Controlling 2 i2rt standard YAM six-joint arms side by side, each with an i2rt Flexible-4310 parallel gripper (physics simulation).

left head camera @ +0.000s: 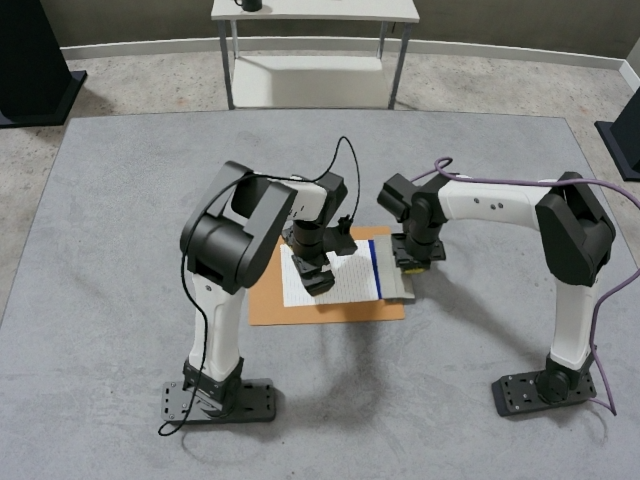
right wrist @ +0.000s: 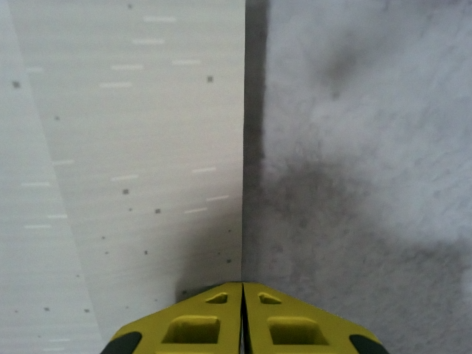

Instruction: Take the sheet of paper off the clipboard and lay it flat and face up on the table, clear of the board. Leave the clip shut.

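Note:
The white lined sheet [left head camera: 348, 279] lies on the brown clipboard [left head camera: 330, 313], with a dark blue band at its right end beside the grey clip [left head camera: 391, 279]. The speckled grey clip plate [right wrist: 150, 130] fills the left half of the right wrist view. My right gripper [left head camera: 413, 270] [right wrist: 242, 296] is shut, its yellow fingertips together at the plate's right edge, with no thing visible between them. Whether it touches the clip is unclear. My left gripper [left head camera: 317, 286] is over the left part of the sheet; its fingertips are hidden from above, so its opening cannot be told.
The grey table [left head camera: 129, 310] [right wrist: 390, 175] surrounds the board. Both arms reach inward over the board, their wrists close to each other. The left arm's base [left head camera: 253, 400] and the right arm's base [left head camera: 516, 395] stand near the front. A white shelf table [left head camera: 315, 15] stands behind.

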